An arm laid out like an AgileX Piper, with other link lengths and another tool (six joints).
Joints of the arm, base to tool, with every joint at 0 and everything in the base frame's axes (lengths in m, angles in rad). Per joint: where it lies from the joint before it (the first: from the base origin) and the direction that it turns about. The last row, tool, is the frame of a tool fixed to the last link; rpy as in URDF.
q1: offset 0 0 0.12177 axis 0 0 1
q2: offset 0 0 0 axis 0 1 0
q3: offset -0.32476 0 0.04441 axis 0 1 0
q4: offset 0.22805 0 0.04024 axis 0.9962 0 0.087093
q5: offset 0 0 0 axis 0 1 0
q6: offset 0.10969 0 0.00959 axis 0.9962 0 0.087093
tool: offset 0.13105 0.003 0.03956 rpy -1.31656 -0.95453 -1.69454
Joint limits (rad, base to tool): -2.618..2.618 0..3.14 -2.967..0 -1.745..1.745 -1.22..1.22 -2.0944..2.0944
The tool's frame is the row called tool.
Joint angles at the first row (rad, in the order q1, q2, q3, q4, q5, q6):
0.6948, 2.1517, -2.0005, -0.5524, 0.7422, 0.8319
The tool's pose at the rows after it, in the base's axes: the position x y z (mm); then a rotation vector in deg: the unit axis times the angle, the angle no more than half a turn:
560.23 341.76 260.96 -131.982 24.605 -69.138
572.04 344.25 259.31 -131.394 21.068 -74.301
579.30 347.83 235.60 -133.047 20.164 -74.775
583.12 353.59 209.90 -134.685 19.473 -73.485
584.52 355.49 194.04 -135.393 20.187 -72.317
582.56 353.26 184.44 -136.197 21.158 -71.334
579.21 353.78 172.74 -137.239 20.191 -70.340
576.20 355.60 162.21 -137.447 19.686 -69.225
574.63 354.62 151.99 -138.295 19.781 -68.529
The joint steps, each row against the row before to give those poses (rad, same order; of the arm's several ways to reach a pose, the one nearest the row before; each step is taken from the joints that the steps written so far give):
0.0000, 0.0133, -0.0001, -0.1116, -0.0913, 0.0239
0.0000, 0.0304, 0.0001, -0.1226, -0.0421, 0.0539
0.0000, 0.0455, 0.0000, -0.0455, -0.0134, 0.0312
0.0000, 0.0423, -0.0001, -0.0062, -0.0164, 0.0088
0.0000, 0.0229, 0.0040, -0.0029, -0.0080, 0.0204
0.0000, 0.0015, 0.0214, -0.0026, -0.0012, 0.0194
0.0000, 0.0000, 0.0354, -0.0098, -0.0206, 0.0088
0.0000, 0.0010, 0.0346, -0.0164, -0.0295, 0.0261
0.0000, 0.0063, 0.0182, -0.0097, -0.0067, 0.0151

